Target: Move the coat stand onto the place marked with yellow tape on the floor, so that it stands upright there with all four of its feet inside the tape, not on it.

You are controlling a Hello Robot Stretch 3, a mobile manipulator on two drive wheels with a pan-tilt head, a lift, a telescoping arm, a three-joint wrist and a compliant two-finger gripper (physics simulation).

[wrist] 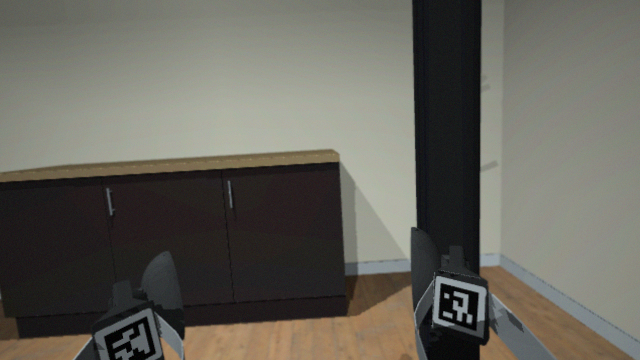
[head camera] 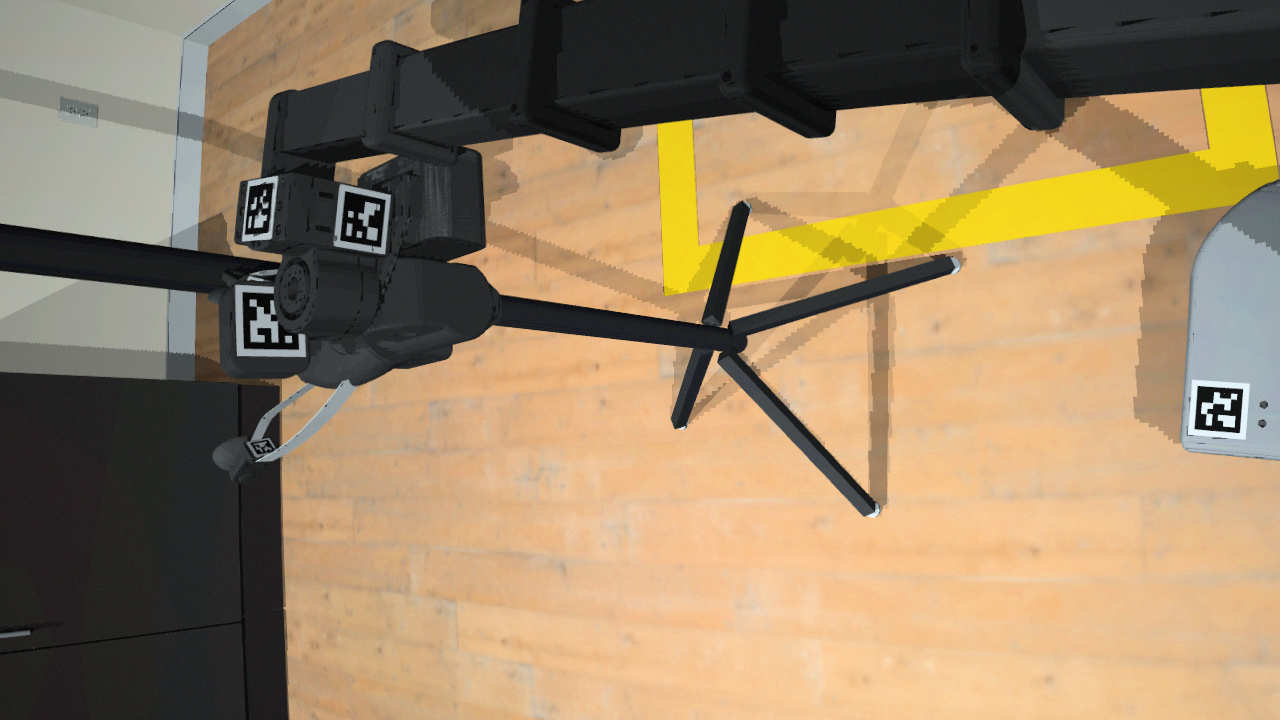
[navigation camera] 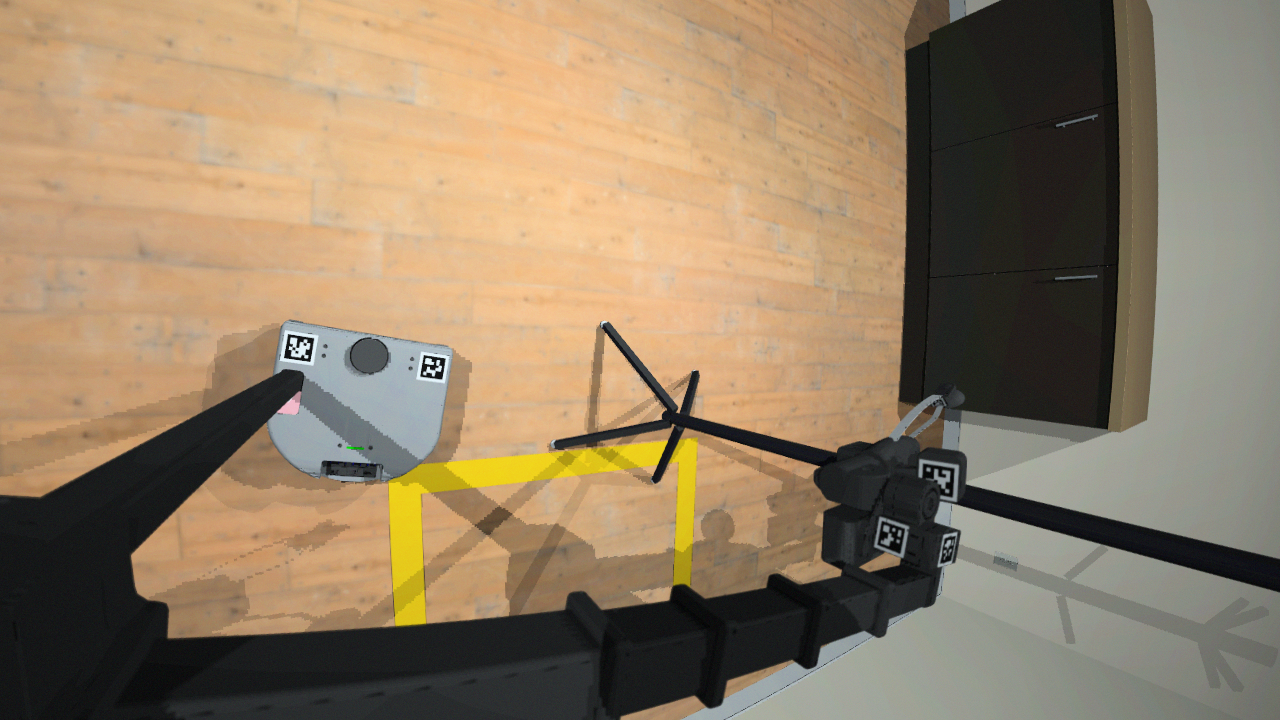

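Pixels of known places: gripper, between the fingertips: (wrist: 295,267) (head camera: 225,380) (navigation camera: 953,436); robot's base, origin of its link: (navigation camera: 368,354).
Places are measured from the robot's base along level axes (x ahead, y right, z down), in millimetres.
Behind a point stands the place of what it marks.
The black coat stand (head camera: 608,321) @[y 720, x -46, z -492 mm] (navigation camera: 751,437) @[y 721, x -38, z -536 mm] (wrist: 447,125) @[y 720, x -40, z -1010 mm] appears upright on four splayed feet at a corner of the yellow tape (head camera: 1056,201) @[y 365, x -266, z -1 mm] (navigation camera: 408,546) @[y 155, x -470, z -1 mm]. One foot (head camera: 742,207) @[y 855, x -267, z -32 mm] (navigation camera: 657,478) @[y 852, x -256, z -45 mm] is inside the corner. Another foot (head camera: 954,265) @[y 505, x -177, z -7 mm] (navigation camera: 556,445) @[y 506, x -176, z -26 mm] is just outside the tape. The other two feet (head camera: 681,423) @[y 943, x 90, z -31 mm] (head camera: 873,510) @[y 593, x 183, z -22 mm] are outside, farther off. My gripper (wrist: 295,267) @[y 716, x 38, z -941 mm] is open, its fingers wide apart. In the wrist view the pole runs up behind the right finger, not between the fingers; whether they touch is unclear. The wrist hides part of the pole in the head view.
My grey base (head camera: 1239,313) @[y 115, x -107, z -160 mm] (navigation camera: 358,402) @[y -7, x -95, z -160 mm] stands near the tape's other corner. My extended arm (head camera: 662,71) @[y 220, x -92, z -1052 mm] (navigation camera: 760,617) @[y 224, x -86, z -1048 mm] crosses above the taped area. A dark cabinet (head camera: 116,519) @[y 2188, x 447, z -465 mm] (navigation camera: 1011,205) @[y 2108, x 992, z -500 mm] (wrist: 170,235) @[y 2105, x 1005, z -541 mm] stands against the wall (wrist: 200,90) @[y 2703, x 1052, z -1346 mm] beyond the gripper.
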